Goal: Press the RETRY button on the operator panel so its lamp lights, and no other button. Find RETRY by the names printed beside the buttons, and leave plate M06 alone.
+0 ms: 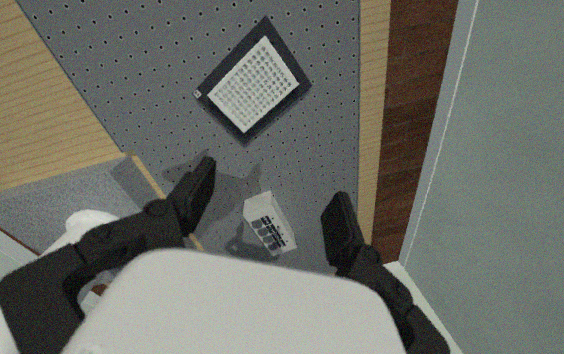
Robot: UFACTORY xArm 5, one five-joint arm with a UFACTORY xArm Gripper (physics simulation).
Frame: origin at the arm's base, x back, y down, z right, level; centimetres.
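Seen in the pictures: gripper, fingertip midpoint: (274, 189).
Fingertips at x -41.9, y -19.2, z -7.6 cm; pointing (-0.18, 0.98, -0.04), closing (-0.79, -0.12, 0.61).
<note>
Pixels of each thing's top centre, then the offset from my fingertips to it. "pt": a spot on its surface instead. Level surfaces: height alone.
- operator panel, middle of its top: (272, 234) dx +9.2, dy +18.7, dz +24.8 cm
- white well plate, middle of its top: (253, 90) dx +0.1, dy +21.6, dz -4.7 cm
- dark holder, surface spot: (305, 84) pt dx -8.4, dy +23.1, dz -2.1 cm
- grey perforated board, its level: dy +24.2 cm
- grey tray with a wooden edge, its level: dy +25.5 cm
The operator panel (281, 219) is a small pale box on the grey perforated board. It shows between and below the level of my fingertips, with a row of several dark round buttons and dark printed labels beside them. The print is too small and blurred to tell which button is RETRY, and no lit lamp can be made out. My gripper (274, 189) is open and empty, its two black fingers wide apart on either side of the panel, above the board. A white well plate (253, 84) lies on a dark holder (305, 84) farther up; its small tag is unreadable.
The grey perforated board (165, 75) has wooden strips (374, 100) along its sides. A grey tray with a wooden edge (147, 175) lies at the left, with a white rounded object (87, 219) in it. A pale green-grey wall panel (500, 150) stands at the right.
</note>
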